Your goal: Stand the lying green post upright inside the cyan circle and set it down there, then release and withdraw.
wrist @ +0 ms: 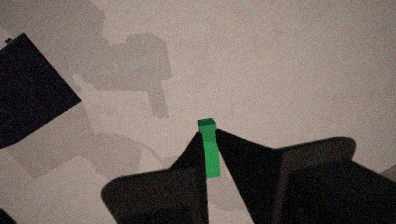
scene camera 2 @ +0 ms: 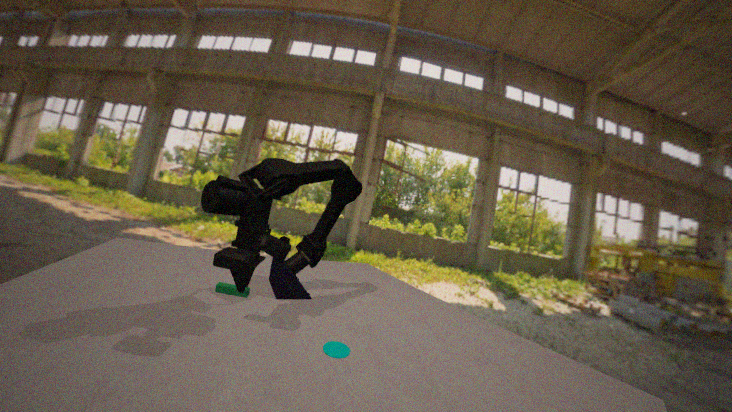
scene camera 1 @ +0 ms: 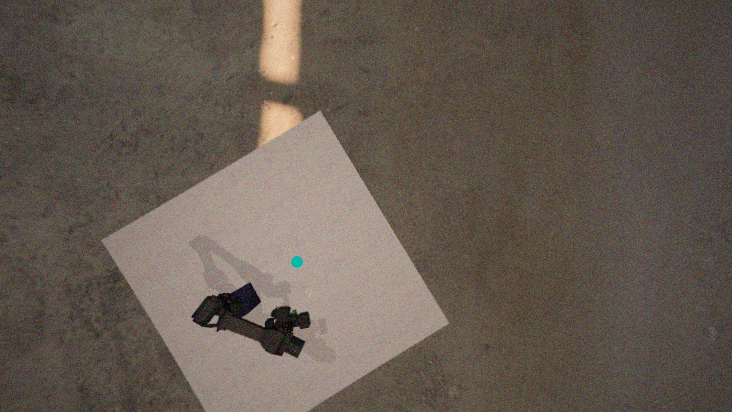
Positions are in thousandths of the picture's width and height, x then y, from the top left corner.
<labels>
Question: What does the gripper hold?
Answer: A green post.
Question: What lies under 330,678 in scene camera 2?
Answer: The gripper.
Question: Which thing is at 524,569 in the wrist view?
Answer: A green post.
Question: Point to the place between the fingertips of the gripper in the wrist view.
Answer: At 524,600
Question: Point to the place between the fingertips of the gripper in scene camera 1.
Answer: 402,761
</labels>
